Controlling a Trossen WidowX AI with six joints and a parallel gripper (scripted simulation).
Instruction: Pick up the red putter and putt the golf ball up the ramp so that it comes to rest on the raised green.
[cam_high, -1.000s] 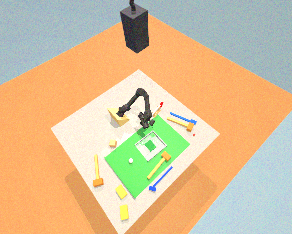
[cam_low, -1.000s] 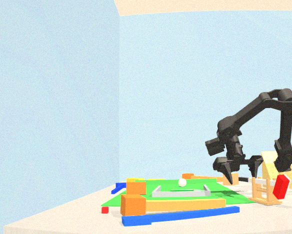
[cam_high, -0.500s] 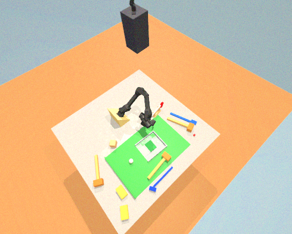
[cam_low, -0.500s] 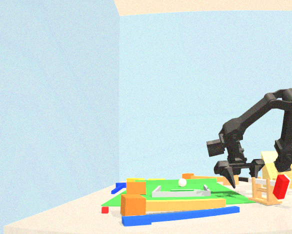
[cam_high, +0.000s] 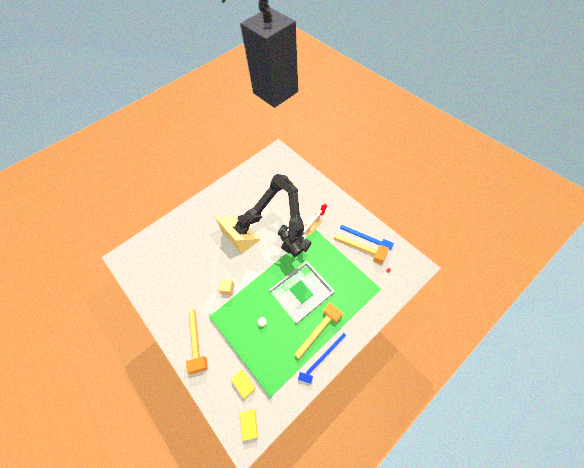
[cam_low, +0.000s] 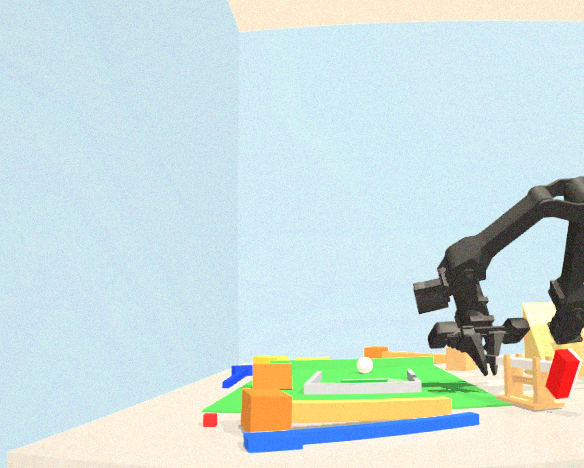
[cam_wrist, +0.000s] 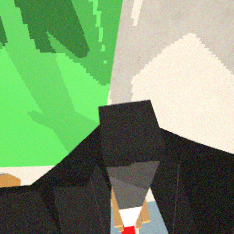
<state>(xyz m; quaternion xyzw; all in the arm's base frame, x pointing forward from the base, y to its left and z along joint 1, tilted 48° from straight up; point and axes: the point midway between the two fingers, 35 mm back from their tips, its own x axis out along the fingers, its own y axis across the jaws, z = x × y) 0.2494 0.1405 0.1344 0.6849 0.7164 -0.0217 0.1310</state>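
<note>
The orange cube is 460 mm to the right of my gripper tip, 70 mm behind it and 10 mm below it. Also, from my gripper tip: tiny red cube 450 mm ahead, 210 mm to the left, 30 mm below; white golf ball 440 mm to the right, 190 mm ahead, 10 mm below.
</note>
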